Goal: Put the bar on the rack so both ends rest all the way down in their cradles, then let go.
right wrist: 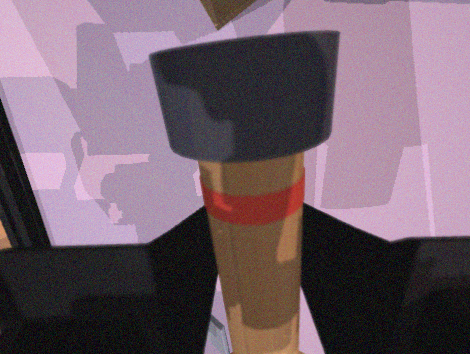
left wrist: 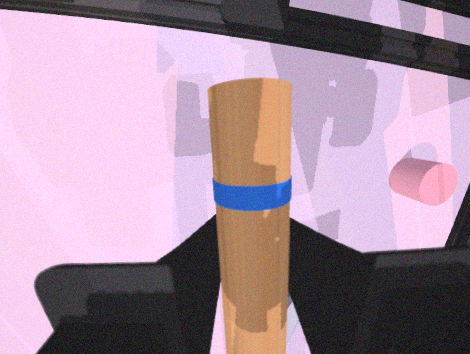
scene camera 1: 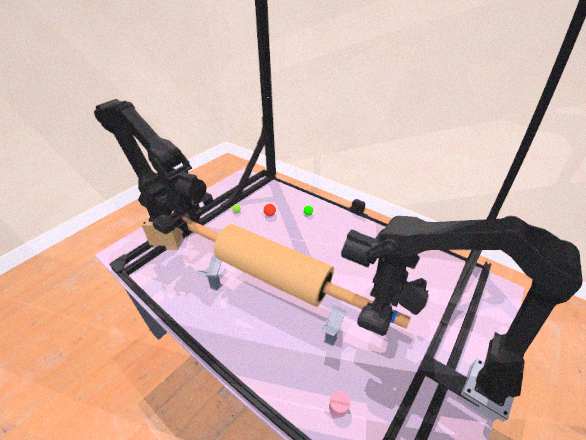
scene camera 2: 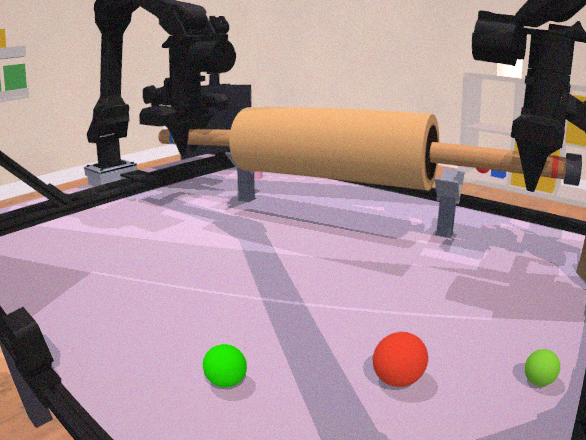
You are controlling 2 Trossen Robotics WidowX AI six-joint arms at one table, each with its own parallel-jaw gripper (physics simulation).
Labels:
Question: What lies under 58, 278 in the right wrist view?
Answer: The right gripper.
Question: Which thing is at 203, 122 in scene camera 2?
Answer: The left gripper.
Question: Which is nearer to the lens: the wooden rolling pin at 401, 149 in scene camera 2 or the red ball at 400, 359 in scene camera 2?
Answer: The red ball.

